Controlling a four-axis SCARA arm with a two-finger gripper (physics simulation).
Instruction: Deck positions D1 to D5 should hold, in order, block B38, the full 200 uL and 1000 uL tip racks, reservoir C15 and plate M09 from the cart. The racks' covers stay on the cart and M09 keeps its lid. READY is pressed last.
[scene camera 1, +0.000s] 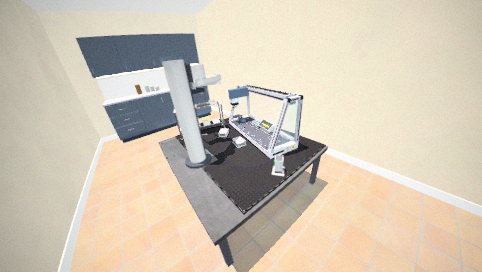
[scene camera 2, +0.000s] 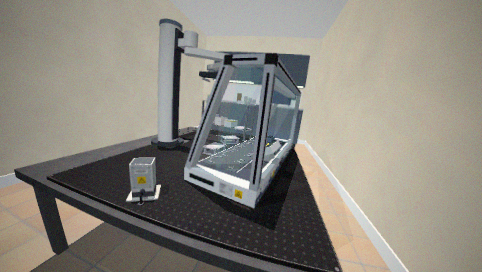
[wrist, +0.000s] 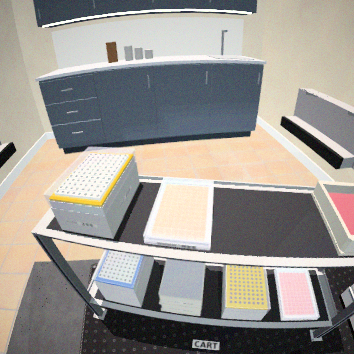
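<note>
My gripper (wrist: 146, 111) is open and empty, its fingers at the left and right edges of the wrist view, above the cart (wrist: 200, 254). On the top shelf, a tall yellow-rimmed tip rack (wrist: 92, 175) in a clear cover stands at left. A peach-coloured lidded plate (wrist: 181, 215) lies right of it. The reservoir (wrist: 345, 210) with red inside is partly cut off at right. On the lower shelf are a blue-rimmed tip rack (wrist: 120, 267), a grey block-like box (wrist: 182, 285), a yellow rack (wrist: 246, 290) and a pink plate (wrist: 297, 292). Labels are too blurred to read.
The framed deck machine (scene camera 1: 284, 149) (scene camera 2: 220, 187) stands on the table (scene camera 1: 185, 175); a dark blue item (scene camera 1: 242, 119) is at its far end. Two small white items (scene camera 1: 223, 132) (scene camera 1: 240, 142) lie beside it. A grey box (scene camera 1: 278, 165) (scene camera 2: 142, 175) stands near the table edge.
</note>
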